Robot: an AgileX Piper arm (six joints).
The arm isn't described. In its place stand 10 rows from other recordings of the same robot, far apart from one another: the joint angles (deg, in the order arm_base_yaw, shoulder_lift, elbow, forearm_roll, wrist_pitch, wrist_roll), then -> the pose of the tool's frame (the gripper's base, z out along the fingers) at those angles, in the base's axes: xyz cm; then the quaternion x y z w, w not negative.
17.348, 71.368, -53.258, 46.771, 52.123, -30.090 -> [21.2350 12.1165 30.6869 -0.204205 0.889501 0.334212 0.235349]
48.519, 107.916, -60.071, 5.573, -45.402, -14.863 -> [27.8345 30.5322 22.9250 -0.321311 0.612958 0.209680 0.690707]
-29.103, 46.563, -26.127, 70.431, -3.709, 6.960 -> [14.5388 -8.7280 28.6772 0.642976 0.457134 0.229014 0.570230]
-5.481, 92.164, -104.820, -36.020, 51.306, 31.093 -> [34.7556 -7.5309 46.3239 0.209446 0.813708 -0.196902 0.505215]
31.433, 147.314, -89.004, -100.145, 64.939, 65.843 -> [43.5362 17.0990 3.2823 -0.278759 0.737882 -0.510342 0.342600]
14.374, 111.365, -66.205, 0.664, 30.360, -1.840 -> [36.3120 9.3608 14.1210 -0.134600 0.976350 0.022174 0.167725]
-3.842, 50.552, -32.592, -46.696, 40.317, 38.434 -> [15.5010 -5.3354 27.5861 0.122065 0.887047 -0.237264 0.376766]
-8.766, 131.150, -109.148, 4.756, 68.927, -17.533 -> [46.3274 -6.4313 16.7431 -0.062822 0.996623 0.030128 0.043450]
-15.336, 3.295, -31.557, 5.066, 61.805, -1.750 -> [-0.0372 0.7446 29.0458 0.099640 0.852977 -0.032166 0.511340]
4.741, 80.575, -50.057, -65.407, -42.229, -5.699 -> [29.3757 8.0166 31.3654 -0.573636 0.451941 -0.109887 0.674252]
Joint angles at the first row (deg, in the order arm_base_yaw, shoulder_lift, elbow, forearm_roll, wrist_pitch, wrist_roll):
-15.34 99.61 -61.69 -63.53 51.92 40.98
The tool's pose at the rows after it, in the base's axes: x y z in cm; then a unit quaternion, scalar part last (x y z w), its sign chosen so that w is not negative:
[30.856 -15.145 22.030 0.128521 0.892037 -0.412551 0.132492]
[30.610 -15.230 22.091 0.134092 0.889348 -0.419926 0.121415]
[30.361 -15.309 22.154 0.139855 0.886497 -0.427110 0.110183]
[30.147 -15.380 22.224 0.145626 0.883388 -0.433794 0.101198]
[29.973 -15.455 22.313 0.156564 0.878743 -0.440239 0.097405]
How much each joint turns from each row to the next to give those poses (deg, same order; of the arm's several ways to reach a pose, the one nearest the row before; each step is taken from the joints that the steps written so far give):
0.00 0.00 0.00 -0.49 0.06 -0.01
0.00 0.00 0.00 -0.04 1.68 0.00
0.00 0.01 0.00 -0.02 1.70 0.00
0.00 -0.01 0.00 -0.12 1.48 0.19
0.00 0.00 0.00 -0.35 1.28 1.10

